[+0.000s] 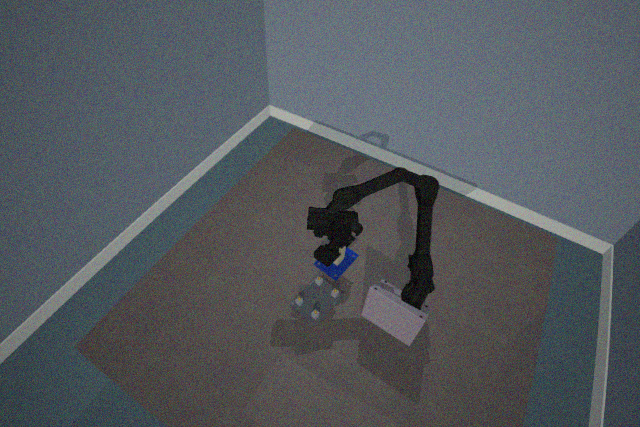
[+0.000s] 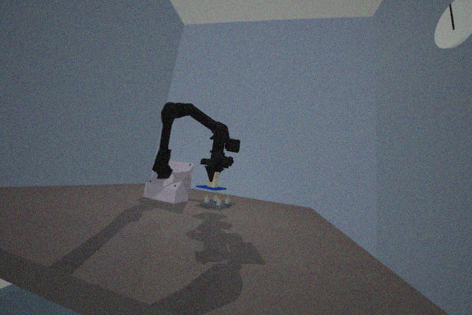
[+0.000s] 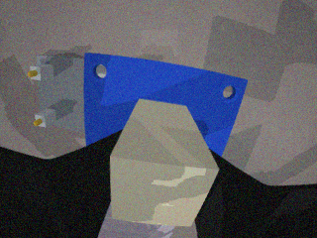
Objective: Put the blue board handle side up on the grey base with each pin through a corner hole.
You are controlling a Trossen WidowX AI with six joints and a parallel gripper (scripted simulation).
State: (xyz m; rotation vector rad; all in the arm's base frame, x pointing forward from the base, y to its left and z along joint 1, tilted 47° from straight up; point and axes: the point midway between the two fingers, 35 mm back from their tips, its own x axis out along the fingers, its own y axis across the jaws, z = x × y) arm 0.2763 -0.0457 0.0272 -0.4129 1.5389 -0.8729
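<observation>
My gripper tip is 120 mm to the right of the grey base, 120 mm above it and 10 mm short of it. Round my gripper tip: blue board (10 mm below).
</observation>
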